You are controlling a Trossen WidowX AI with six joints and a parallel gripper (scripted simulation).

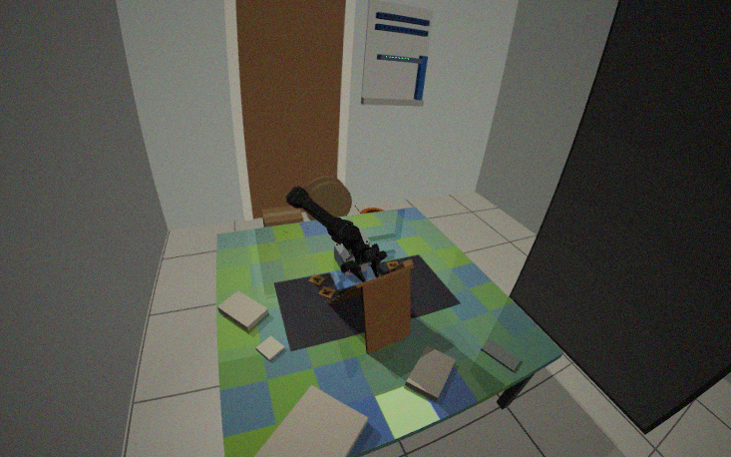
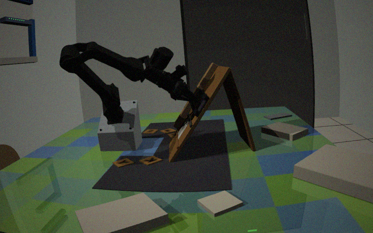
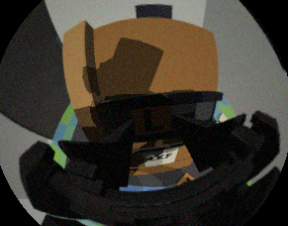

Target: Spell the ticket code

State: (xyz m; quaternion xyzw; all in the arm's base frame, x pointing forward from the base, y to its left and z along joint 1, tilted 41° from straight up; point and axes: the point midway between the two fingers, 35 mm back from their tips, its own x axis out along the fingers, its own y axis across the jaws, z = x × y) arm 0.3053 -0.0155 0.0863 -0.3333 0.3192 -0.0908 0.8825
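Right now my gripper tip is 9 cm above the white ticket, 6 cm past it and 2 cm to the left of it. Also, from my gripper tip: dark mat: 17 cm below, 13 cm behind, 5 cm to the left; then orange letter tile marked l: right at my gripper tip; then orange letter tile marked f: 25 cm to the left, 17 cm below, 14 cm behind.
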